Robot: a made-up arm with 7 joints.
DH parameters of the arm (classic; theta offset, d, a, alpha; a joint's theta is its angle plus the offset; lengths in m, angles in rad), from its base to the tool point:
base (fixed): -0.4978 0 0.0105 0
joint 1: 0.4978 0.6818 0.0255 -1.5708
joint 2: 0 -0.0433 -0.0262 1.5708
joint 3: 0 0.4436 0.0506 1.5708
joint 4: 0 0.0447 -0.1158 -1.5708
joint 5: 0 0.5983 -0.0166 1.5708
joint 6: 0 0.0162 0.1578 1.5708
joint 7: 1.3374 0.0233 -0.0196 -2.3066
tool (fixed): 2.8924 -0.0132 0 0
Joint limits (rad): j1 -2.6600..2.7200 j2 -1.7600..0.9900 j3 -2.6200..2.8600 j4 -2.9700..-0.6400 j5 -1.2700..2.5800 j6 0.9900..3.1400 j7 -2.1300..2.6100
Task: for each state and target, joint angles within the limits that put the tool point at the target. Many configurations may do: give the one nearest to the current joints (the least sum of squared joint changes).
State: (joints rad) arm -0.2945 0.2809 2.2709 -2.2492 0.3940 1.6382 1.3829
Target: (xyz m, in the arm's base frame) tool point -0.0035 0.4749 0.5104
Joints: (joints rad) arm -0.4441 0.0941 2.0817 -2.6433 0.3933 1.5900 1.3935
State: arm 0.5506 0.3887 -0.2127 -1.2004 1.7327 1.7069 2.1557
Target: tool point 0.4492 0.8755 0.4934
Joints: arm 1.0506 0.8302 0.1670 -1.5042 1.7440 1.6476 2.1565
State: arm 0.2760 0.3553 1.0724 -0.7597 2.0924 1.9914 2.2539
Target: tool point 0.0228 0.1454 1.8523
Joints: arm 0.2914 -0.3233 0.5779 -0.6400 1.9763 1.9594 2.1909
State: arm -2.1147 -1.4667 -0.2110 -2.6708 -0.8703 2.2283 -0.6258
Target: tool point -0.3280 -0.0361 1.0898
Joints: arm -2.2470 -1.4729 -0.4465 -2.7303 -0.8560 2.1794 -0.6370
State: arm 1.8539 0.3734 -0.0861 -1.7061 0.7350 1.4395 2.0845
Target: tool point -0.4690 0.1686 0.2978
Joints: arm 2.3279 0.7225 0.4554 -2.2669 0.7746 1.2696 2.0776
